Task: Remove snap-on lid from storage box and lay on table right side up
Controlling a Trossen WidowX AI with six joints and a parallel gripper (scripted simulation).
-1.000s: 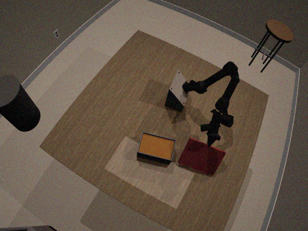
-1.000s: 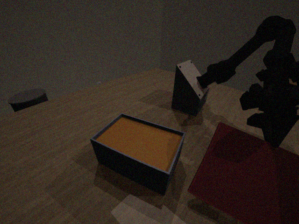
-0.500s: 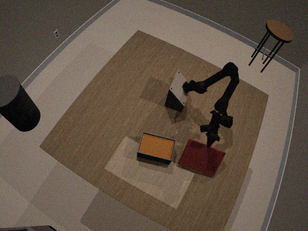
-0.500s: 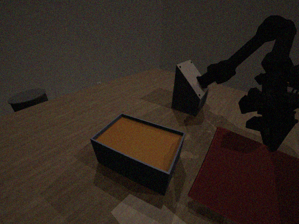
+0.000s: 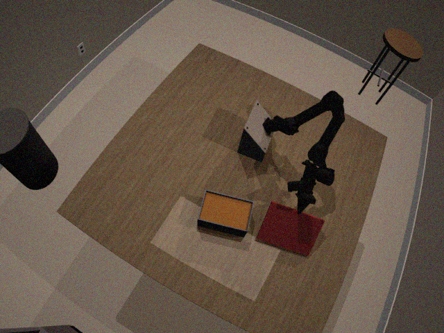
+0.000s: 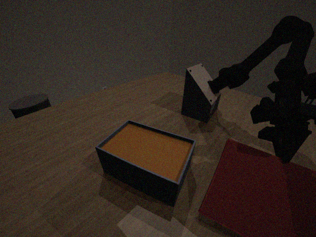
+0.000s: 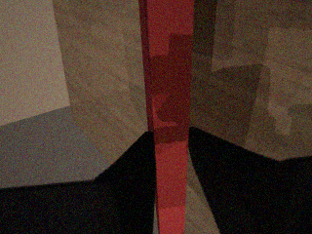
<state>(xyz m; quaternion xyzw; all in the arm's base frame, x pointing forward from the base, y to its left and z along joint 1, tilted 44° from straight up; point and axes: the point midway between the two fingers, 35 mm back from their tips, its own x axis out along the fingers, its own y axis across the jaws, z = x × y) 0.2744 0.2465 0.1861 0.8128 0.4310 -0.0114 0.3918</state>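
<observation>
The red lid lies 70 mm ahead of my gripper tip, 50 mm below it and 10 mm to the left of it. The rest, counted from my gripper tip: storage box (270 mm to the right, 150 mm ahead, 60 mm below).
</observation>
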